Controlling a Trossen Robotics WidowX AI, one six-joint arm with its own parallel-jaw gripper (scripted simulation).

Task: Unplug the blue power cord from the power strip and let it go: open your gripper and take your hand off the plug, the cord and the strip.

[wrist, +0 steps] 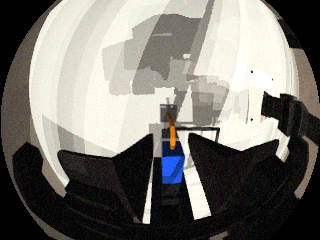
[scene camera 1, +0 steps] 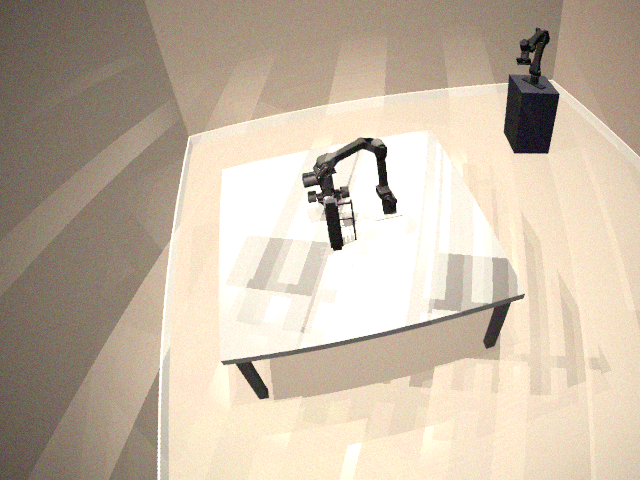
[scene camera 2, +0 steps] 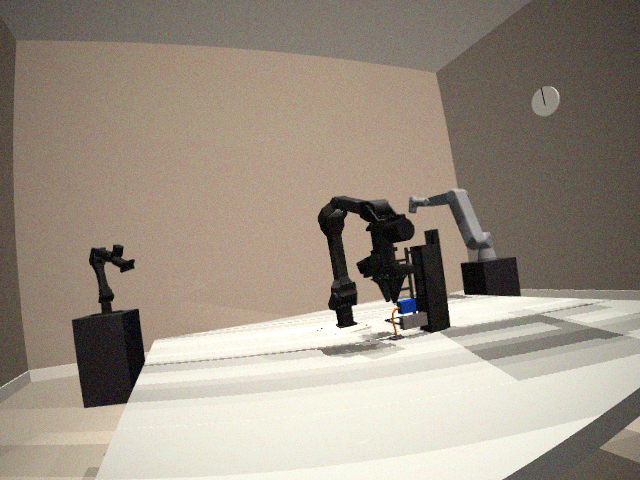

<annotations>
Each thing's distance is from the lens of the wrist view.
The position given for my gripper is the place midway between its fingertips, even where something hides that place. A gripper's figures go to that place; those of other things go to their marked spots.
my gripper [wrist: 170,137]: 0.10 m
blue plug [wrist: 172,162]: 0.12 m
</annotations>
